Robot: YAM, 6 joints.
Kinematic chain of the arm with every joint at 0, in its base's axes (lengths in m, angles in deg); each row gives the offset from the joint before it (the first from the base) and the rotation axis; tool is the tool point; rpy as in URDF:
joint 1: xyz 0 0 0.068 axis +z
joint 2: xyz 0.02 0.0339 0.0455 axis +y
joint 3: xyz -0.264 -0.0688 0 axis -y
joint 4: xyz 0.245 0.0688 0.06 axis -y
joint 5: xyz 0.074 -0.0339 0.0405 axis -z
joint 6: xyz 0.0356 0 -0.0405 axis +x
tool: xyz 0 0 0 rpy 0 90 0
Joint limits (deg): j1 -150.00..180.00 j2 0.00..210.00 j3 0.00..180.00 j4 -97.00..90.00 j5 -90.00..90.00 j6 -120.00..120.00
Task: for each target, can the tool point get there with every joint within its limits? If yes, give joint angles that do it. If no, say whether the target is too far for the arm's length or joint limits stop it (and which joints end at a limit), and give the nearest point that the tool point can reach.
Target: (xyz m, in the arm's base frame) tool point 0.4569 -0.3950 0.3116
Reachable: yes | joints -42.42 154.73 159.11 -0.63 -27.74 96.39
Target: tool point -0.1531 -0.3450 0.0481
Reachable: yes | joints -109.48 137.06 84.69 -58.85 55.39 -98.34
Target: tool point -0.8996 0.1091 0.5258
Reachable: no: too far | nearest point -0.5832 0.0707 0.3775 | short by 0.352 m
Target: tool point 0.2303 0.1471 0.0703
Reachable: yes | joints 25.50 108.59 33.30 18.42 -71.04 54.49
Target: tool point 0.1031 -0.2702 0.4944
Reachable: yes | joints -70.96 78.06 74.53 49.42 -15.19 -4.56
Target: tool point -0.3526 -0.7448 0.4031
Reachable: no: too far | nearest point -0.2605 -0.5503 0.3256 | short by 0.229 m
